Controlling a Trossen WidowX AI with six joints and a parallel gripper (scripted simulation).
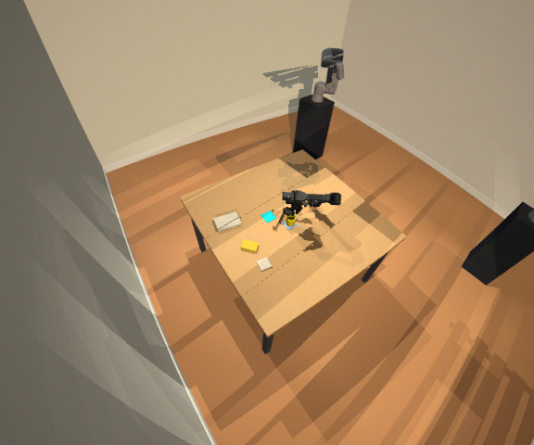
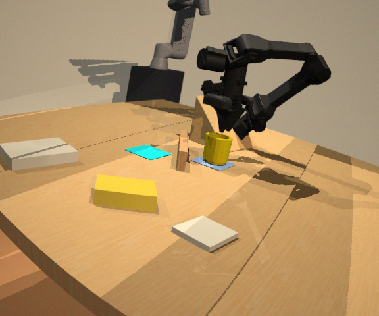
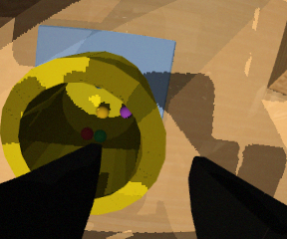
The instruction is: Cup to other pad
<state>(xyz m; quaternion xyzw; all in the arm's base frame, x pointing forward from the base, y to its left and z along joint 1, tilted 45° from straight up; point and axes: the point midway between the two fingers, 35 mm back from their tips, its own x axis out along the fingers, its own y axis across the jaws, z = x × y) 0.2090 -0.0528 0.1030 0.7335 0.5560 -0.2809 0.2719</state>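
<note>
Now: gripper tip 2 cm short of the yellow cup and 4 cm above it. Round my gripper tip: cyan pad 11 cm ahead, 16 cm to the right, 9 cm below; then yellow block 39 cm ahead, 2 cm to the right, 6 cm below; then wooden slat 7 cm ahead, 8 cm to the right, 7 cm below.
</note>
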